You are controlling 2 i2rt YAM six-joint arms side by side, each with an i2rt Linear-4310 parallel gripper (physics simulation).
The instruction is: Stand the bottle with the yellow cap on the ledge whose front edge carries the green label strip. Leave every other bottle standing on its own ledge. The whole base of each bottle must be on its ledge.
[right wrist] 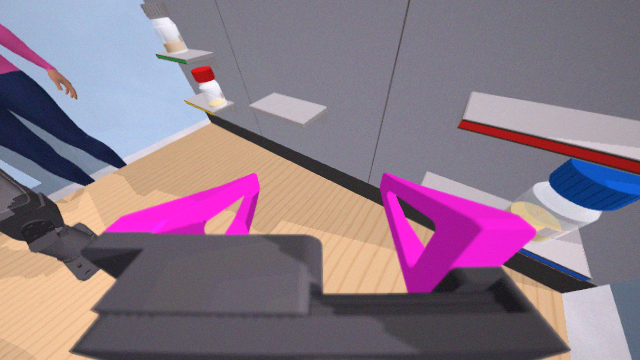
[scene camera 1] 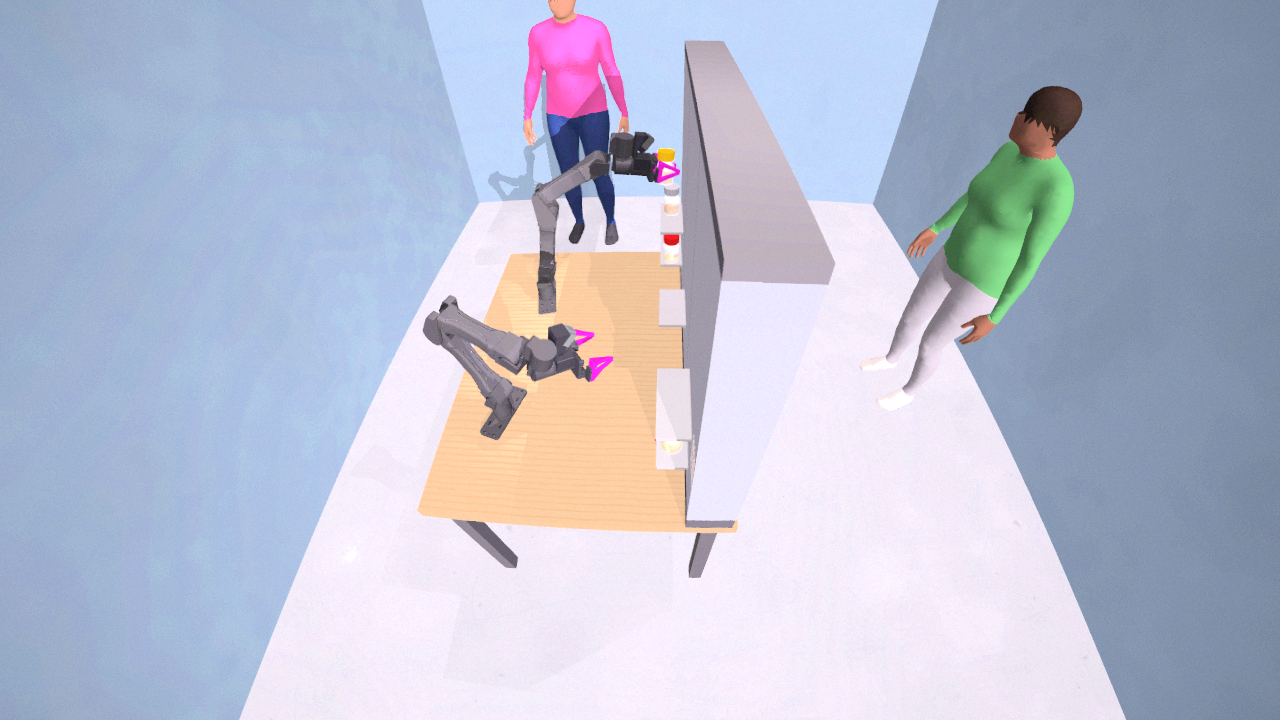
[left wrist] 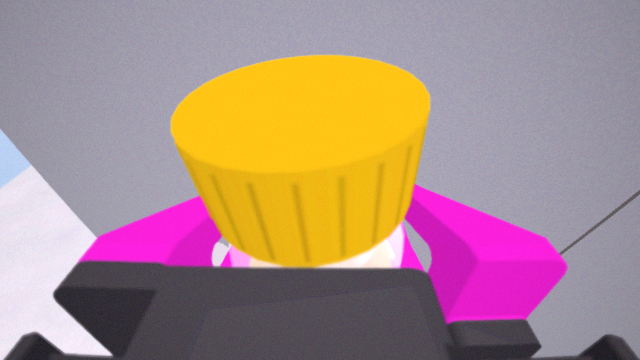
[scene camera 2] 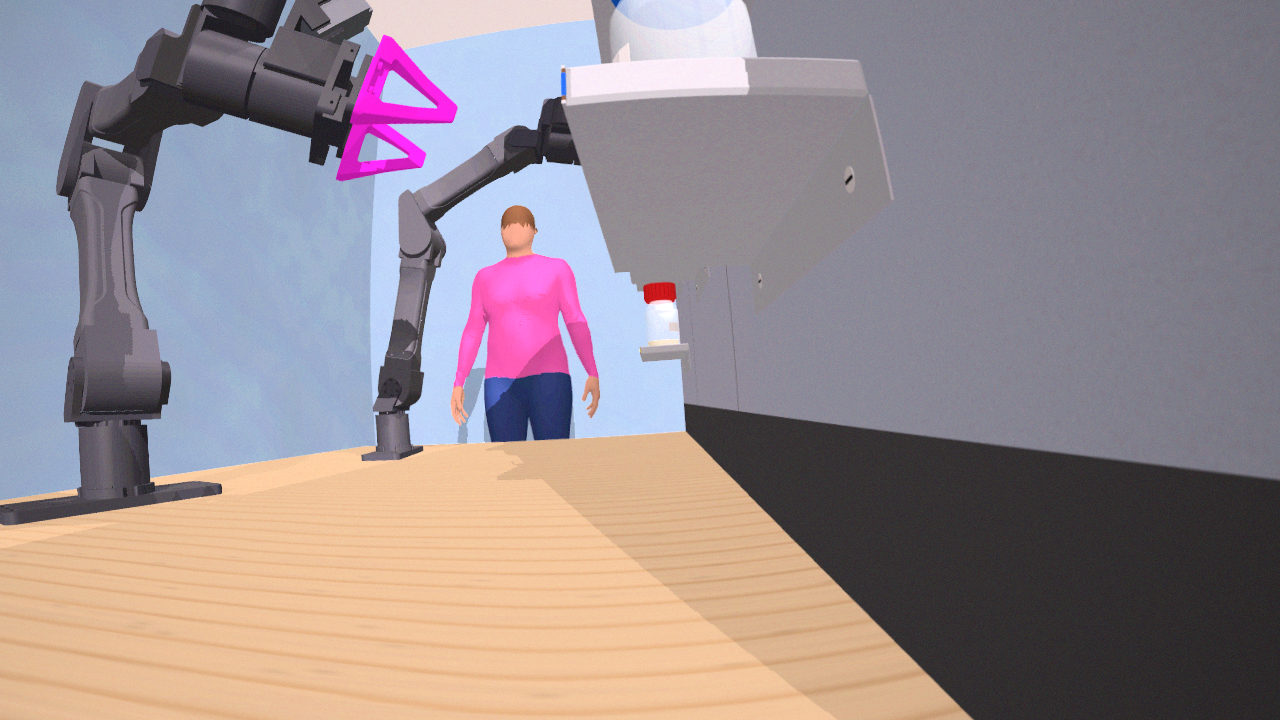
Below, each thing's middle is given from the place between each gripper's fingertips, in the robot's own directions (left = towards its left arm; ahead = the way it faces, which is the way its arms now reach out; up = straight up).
The yellow-capped bottle [left wrist: 311, 161] is 40 mm behind my left hand, 10 mm to the right of it and 10 mm above it. From my left hand the other things lie so: red-capped bottle [scene camera 2: 661, 316]: 20 mm behind, 20 mm to the right, 290 mm below; then bare ledge [scene camera 1: 672, 313]: 10 mm ahead, 350 mm to the right, 280 mm below; then red-strip ledge [scene camera 1: 673, 401]: 40 mm ahead, 750 mm to the right, 210 mm below.
My right hand is 19 cm short of the red-strip ledge and 16 cm to the left of it. The rest, counted from my right hand: red-capped bottle: 14 cm ahead, 57 cm to the left, 8 cm below; then blue-strip ledge [scene camera 2: 693, 162]: 19 cm ahead, 16 cm to the right, 14 cm below; then bare ledge: 16 cm ahead, 24 cm to the left, 7 cm below.
